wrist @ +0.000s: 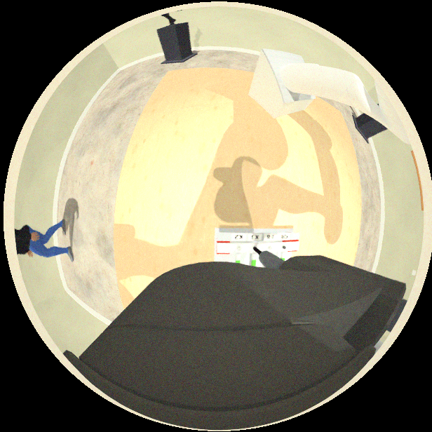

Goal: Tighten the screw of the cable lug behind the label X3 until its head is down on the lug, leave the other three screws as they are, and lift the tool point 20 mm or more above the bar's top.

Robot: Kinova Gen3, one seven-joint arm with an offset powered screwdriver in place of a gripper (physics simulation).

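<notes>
The white terminal bar (223,248) lies low in the middle of the wrist view, with red stripes and small green parts. Its labels appear upside down; the label X3 (255,237) is second from the left, in slight shade. My screwdriver, the gripper (256,249), has no fingers; its dark tip covers the spot at the X3 column, in line with that label. The X3 screw and its lug are hidden by the tip, so head height and contact cannot be told. Small round spots show in the neighbouring columns, a pale one (239,248) at left and a dark one (284,247) at right.
The dark tool housing (215,335) fills the lower view and hides the bar's near side. A pale wooden table (165,150) carries arm shadows. The white arm (325,81) and its base rise at upper right. A person (45,247) stands at left. A dark pedestal (175,42) stands at the back.
</notes>
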